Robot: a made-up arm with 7 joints.
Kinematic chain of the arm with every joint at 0, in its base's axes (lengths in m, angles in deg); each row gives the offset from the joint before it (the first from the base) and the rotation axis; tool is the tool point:
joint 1: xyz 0 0 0 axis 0 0.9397 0.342
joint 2: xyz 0 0 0 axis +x
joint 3: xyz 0 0 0 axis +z
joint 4: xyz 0.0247 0 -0.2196 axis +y
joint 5: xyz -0.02 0 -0.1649 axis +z
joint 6: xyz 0 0 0 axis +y
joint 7: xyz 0 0 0 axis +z
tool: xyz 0 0 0
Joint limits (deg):
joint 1: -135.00..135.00
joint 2: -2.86..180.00
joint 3: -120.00..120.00
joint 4: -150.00..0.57
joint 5: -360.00..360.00
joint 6: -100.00..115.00
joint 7: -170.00..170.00
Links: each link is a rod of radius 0.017 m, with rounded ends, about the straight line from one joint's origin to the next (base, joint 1, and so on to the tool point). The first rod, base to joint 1, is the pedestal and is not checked.
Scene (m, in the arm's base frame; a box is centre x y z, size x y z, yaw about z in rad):
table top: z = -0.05
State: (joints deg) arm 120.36 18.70 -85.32 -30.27 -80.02 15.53 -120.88
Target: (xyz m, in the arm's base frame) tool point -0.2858 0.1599 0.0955
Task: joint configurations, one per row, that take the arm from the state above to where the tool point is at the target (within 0.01 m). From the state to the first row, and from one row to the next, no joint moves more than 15 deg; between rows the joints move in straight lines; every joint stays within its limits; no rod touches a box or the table.
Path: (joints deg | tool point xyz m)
1: 117.79 31.40 -82.72 -38.29 -80.02 15.53 -120.88 | -0.3393 -0.0902 0.1405
2: 115.22 44.10 -80.12 -46.31 -80.02 15.53 -120.88 | -0.3442 -0.0234 0.1377
3: 112.66 56.80 -77.52 -54.33 -80.02 15.53 -120.88 | -0.3369 0.0426 0.1285
4: 110.09 69.50 -74.93 -62.35 -80.02 15.53 -120.88 | -0.3172 0.1047 0.1140
5: 107.52 82.20 -72.33 -70.37 -80.02 15.53 -120.88 | -0.2858 0.1599 0.0955

